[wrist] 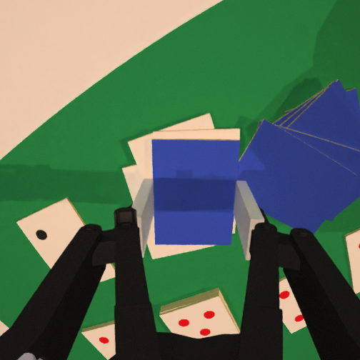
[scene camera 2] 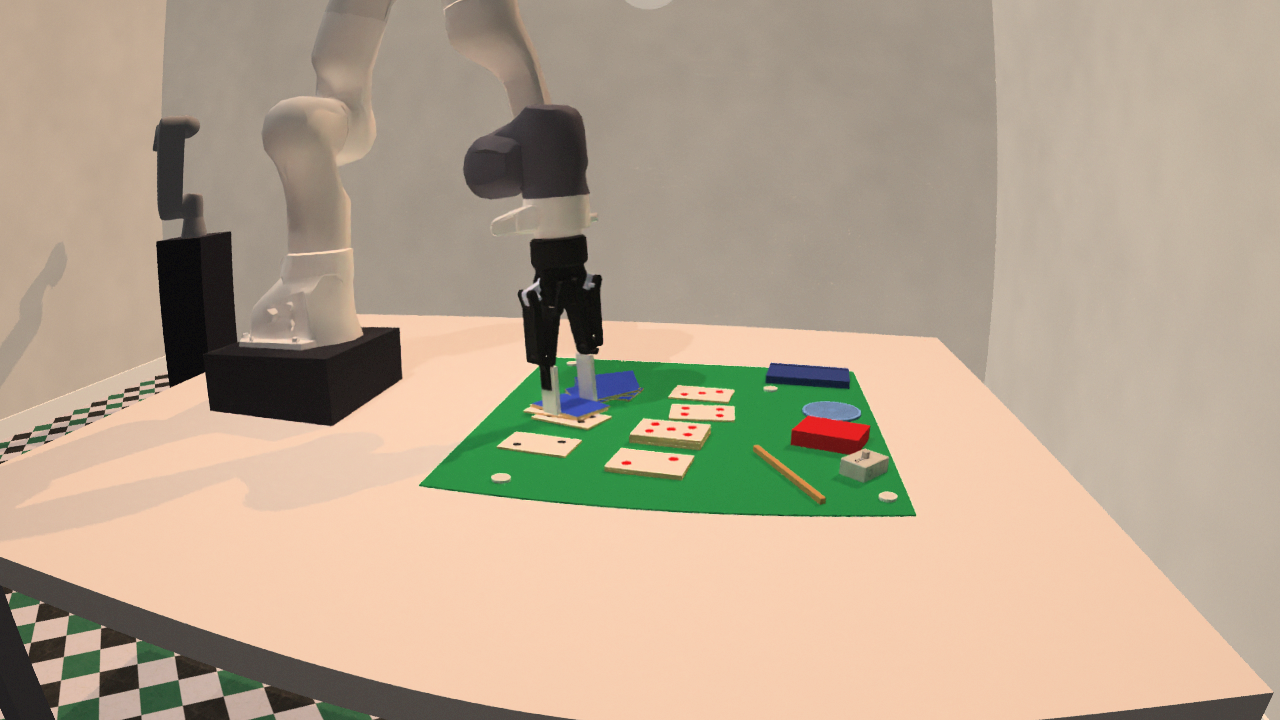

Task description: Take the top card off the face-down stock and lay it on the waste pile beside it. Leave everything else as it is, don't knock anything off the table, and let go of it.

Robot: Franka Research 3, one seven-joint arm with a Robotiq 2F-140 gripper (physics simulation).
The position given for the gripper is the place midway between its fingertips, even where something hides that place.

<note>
In view: the gripper (scene camera 2: 570, 406), a red box (scene camera 2: 843, 437), a stick (scene camera 2: 795, 479), a two-spot black card (scene camera 2: 560, 447), a grey block (scene camera 2: 864, 465) and a green mat (scene camera 2: 726, 477).
The two-spot black card also shows in the wrist view (wrist: 50, 229). The gripper shows as well in the wrist view (wrist: 193, 195). The green mat shows as well in the wrist view (wrist: 240, 68). The wrist view does not show the red box: it is out of frame. The wrist view misses the stick: it is out of frame.
</note>
